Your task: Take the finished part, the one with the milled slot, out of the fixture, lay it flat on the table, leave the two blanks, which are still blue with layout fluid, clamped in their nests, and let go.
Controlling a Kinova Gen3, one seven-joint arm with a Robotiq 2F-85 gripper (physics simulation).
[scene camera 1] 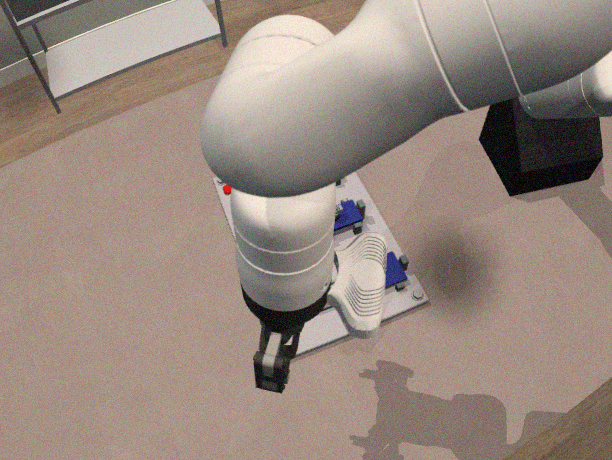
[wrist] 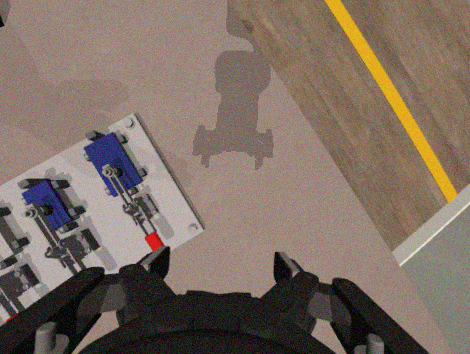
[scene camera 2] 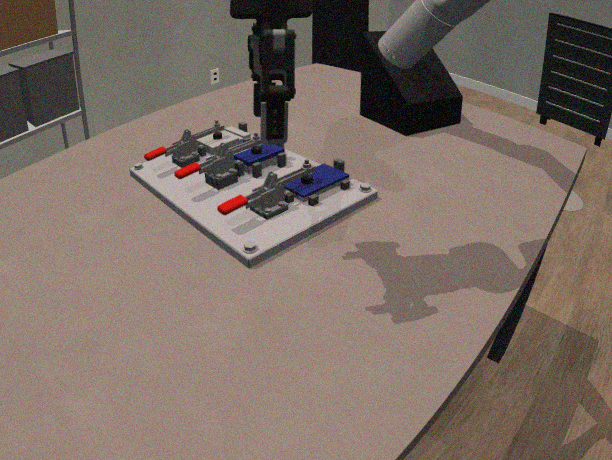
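The finished part, a pale metal plate, sits in the far nest under its clamp arm in scene camera 2; its slot is hard to make out. The arm hides it in scene camera 1. One blue blank is clamped in the middle nest, the other blue blank in the near nest. All stand on the light fixture plate. My gripper is open and empty, in the air above the fixture's height, apart from all parts.
Red clamp handles stick out on one side of the plate; one handle shows near the left finger in the wrist view. The black robot base stands behind. The table edge is at the right.
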